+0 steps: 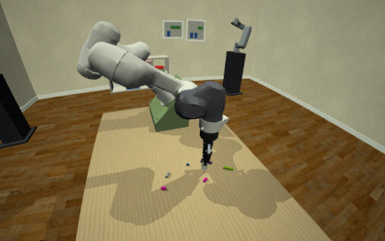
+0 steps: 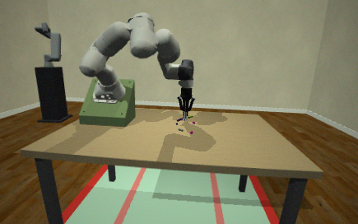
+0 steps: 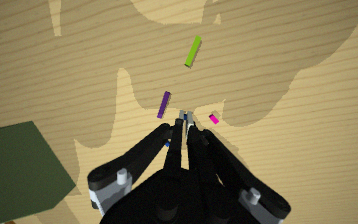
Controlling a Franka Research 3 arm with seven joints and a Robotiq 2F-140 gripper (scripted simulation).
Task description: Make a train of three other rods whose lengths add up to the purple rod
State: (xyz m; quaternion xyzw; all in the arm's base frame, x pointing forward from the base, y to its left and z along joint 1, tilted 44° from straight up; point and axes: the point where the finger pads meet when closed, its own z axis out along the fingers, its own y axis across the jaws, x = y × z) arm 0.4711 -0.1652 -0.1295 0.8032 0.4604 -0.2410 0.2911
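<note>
Right now my hand is 4 cm past the purple rod, 4 cm to the right of it and 4 cm above it. From my hand the other things lie so: dark blue piece (6 cm behind, 6 cm to the right, 4 cm below); then grey rod (4 cm behind, 17 cm to the right, 4 cm below); then lime rod (5 cm ahead, 11 cm to the left, 4 cm below).
</note>
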